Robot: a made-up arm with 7 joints. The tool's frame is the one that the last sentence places. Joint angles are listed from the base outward.
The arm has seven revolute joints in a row. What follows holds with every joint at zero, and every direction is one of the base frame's.
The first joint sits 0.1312 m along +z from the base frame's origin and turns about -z.
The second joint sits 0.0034 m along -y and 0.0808 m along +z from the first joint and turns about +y.
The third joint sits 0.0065 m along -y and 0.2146 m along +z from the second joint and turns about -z.
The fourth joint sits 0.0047 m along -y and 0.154 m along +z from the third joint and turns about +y.
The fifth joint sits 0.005 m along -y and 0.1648 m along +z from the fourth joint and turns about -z.
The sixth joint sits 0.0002 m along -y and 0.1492 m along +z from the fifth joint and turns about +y.
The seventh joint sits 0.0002 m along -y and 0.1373 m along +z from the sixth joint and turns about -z.
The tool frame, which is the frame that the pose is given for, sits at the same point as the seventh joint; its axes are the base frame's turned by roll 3.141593, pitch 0 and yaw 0 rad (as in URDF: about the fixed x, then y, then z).
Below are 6 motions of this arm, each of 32 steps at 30 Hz.
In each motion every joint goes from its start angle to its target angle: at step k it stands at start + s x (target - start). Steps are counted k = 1, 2, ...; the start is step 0. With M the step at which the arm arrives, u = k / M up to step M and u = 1 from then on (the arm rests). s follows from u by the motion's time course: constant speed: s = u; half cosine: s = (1 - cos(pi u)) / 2; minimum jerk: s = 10 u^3 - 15 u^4 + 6 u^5.
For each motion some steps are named. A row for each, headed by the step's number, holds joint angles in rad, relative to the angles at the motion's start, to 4 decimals.
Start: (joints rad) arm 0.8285 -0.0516 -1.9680 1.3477 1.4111 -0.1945 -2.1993
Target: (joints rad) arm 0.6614 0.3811 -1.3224 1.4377 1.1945 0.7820 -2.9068
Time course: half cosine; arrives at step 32
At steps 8, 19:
8: -0.0245 0.0634 0.0945 0.0132 -0.0317 0.1430 -0.1036
19: -0.1078 0.2792 0.4165 0.0581 -0.1397 0.6300 -0.4564

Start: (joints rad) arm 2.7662 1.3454 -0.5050 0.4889 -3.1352 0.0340 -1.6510
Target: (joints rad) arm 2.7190 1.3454 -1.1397 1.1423 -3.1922 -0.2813 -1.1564
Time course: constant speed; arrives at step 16
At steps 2, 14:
2: -0.0059 0.0000 -0.0793 0.0817 -0.0071 -0.0394 0.0618
14: -0.0413 0.0000 -0.5554 0.5717 -0.0499 -0.2759 0.4328

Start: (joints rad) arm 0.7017 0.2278 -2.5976 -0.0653 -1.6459 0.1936 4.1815
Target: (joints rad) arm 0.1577 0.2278 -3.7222 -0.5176 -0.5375 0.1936 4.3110
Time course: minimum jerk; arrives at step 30
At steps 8, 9, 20, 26, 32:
8: -0.0663 0.0000 -0.1371 -0.0551 0.1351 0.0000 0.0158
9: -0.0887 0.0000 -0.1834 -0.0738 0.1808 0.0000 0.0211
20: -0.4298 0.0000 -0.8886 -0.3574 0.8758 0.0000 0.1023
26: -0.5335 0.0000 -1.1030 -0.4436 1.0871 0.0000 0.1270
32: -0.5440 0.0000 -1.1246 -0.4523 1.1084 0.0000 0.1295

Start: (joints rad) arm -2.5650 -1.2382 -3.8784 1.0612 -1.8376 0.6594 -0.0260
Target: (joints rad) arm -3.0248 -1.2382 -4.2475 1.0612 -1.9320 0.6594 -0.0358
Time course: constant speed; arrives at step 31
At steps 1, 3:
1: -0.0148 0.0000 -0.0119 0.0000 -0.0030 0.0000 -0.0003
3: -0.0445 0.0000 -0.0357 0.0000 -0.0091 0.0000 -0.0009

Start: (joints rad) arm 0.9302 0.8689 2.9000 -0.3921 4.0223 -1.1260 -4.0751
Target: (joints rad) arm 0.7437 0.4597 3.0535 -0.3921 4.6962 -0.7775 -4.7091
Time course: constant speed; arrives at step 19
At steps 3, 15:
3: -0.0294 -0.0646 0.0242 0.0000 0.1064 0.0550 -0.1001
15: -0.1472 -0.3231 0.1212 0.0000 0.5320 0.2751 -0.5005

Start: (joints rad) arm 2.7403 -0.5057 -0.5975 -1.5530 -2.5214 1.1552 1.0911
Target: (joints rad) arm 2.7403 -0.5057 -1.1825 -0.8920 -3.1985 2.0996 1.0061
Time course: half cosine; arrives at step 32
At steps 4, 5, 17, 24, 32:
4: 0.0000 0.0000 -0.0223 0.0252 -0.0258 0.0359 -0.0032
5: 0.0000 0.0000 -0.0345 0.0390 -0.0400 0.0558 -0.0050
17: 0.0000 0.0000 -0.3212 0.3629 -0.3717 0.5185 -0.0467
24: 0.0000 0.0000 -0.4993 0.5642 -0.5779 0.8061 -0.0726
32: 0.0000 0.0000 -0.5850 0.6610 -0.6771 0.9444 -0.0850

